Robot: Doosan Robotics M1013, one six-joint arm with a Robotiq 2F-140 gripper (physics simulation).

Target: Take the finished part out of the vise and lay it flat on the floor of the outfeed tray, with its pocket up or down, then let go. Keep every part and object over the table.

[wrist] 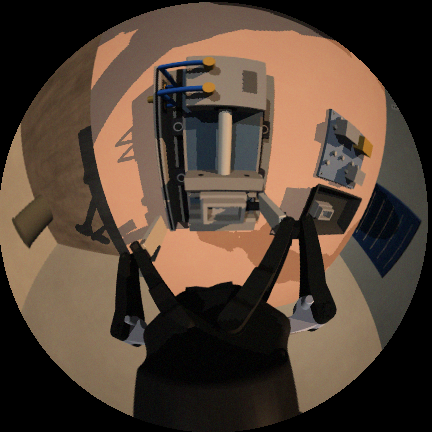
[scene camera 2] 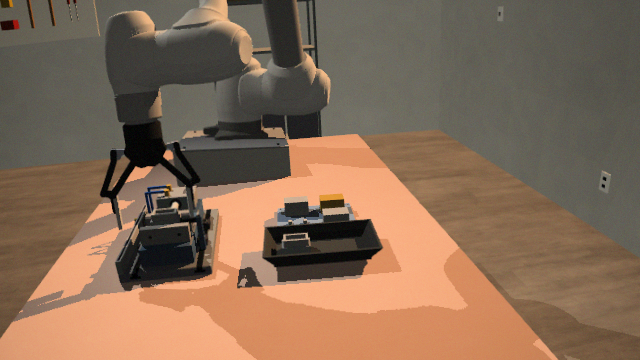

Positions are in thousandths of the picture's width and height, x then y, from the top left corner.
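Observation:
You can see the gripper (scene camera 2: 245, 615) here, and that same gripper (wrist: 485, 492) is visible too.

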